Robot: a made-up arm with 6 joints. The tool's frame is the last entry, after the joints.
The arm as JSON. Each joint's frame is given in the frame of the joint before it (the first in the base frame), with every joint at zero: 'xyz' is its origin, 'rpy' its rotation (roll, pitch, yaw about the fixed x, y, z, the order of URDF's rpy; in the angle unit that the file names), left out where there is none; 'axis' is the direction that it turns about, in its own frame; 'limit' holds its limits. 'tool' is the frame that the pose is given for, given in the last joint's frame.
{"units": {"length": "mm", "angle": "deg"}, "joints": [
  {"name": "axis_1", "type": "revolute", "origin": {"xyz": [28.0, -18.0, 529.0], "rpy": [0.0, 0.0, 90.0]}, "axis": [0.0, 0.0, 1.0], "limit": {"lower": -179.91, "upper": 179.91}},
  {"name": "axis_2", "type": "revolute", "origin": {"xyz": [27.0, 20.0, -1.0], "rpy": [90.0, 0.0, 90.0]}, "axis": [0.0, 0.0, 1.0], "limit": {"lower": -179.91, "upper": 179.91}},
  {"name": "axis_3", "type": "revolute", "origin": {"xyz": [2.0, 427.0, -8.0], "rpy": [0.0, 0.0, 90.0]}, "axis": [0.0, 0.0, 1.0], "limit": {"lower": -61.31, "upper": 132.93}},
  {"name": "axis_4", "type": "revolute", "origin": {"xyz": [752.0, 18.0, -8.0], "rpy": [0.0, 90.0, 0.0]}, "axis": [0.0, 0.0, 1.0], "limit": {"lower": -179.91, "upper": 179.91}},
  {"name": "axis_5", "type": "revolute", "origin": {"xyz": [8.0, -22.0, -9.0], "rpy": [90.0, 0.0, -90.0]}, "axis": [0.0, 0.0, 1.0], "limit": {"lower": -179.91, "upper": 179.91}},
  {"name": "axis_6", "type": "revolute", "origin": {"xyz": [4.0, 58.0, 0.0], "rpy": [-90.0, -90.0, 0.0]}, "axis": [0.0, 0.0, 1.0], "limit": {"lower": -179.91, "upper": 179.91}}
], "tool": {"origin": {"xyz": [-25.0, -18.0, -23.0], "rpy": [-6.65, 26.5, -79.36]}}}
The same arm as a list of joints. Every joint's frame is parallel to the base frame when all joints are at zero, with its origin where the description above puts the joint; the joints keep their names.
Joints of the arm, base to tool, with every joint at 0 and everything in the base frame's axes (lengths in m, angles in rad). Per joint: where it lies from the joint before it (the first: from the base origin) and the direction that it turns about. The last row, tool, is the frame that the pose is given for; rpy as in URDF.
axis_1: axis +z origin 0.0280 -0.0180 0.5290
axis_2: axis +y origin -0.0200 0.0270 -0.0010
axis_3: axis +y origin -0.0020 -0.0080 0.4270
axis_4: axis +z origin 0.0180 -0.0080 0.7520
axis_5: axis +y origin -0.0220 -0.0080 -0.0090
axis_6: axis +z origin -0.0040 0.0000 0.0580
tool: origin 0.0180 -0.0250 -0.0230 rpy -0.1161 0.4625 0.1857
Joint limits (rad, base to tool): -3.1400..3.1400 -3.1400..3.1400 -1.0701..2.3201 -3.1400..3.1400 -3.1400..3.1400 -3.1400..3.1400

